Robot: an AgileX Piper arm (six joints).
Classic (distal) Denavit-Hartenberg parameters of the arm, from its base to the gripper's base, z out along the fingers. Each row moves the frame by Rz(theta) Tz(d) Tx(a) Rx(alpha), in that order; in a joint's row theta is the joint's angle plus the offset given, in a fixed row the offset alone. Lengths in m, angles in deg.
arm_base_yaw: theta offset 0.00  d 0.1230  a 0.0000  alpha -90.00
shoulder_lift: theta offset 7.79  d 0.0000  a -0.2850  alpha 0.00
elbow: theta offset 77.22  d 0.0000  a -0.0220  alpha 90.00
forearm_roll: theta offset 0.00  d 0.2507  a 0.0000  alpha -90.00
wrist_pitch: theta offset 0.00  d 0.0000  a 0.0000  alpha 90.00
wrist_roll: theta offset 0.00  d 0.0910  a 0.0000  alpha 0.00
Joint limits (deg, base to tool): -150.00..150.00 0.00..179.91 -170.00..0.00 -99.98..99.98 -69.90..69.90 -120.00..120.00
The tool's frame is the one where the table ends.
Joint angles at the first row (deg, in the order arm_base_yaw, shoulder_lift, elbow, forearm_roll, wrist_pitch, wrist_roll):
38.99, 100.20, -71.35, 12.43, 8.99, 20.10
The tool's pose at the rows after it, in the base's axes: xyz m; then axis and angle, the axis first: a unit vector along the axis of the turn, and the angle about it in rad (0 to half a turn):
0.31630 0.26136 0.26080 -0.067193 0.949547 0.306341 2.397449
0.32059 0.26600 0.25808 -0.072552 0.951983 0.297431 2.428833
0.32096 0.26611 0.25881 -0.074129 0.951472 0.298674 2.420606
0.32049 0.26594 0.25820 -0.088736 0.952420 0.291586 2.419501
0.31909 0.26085 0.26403 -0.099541 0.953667 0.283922 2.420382
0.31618 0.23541 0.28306 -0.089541 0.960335 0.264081 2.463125
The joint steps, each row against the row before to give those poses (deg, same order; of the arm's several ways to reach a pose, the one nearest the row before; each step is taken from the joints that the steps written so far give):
0.00, 1.82, -2.57, 0.10, 3.16, -0.10
0.00, 1.58, -2.20, 0.00, 2.72, -0.26
0.00, -0.02, 0.00, 0.00, -0.43, -0.25
0.00, 0.00, 0.00, 0.00, 0.49, -1.68
-0.50, -1.11, 0.00, -0.16, 1.74, -1.38
-2.97, -3.97, 0.00, -0.08, 7.50, -0.53

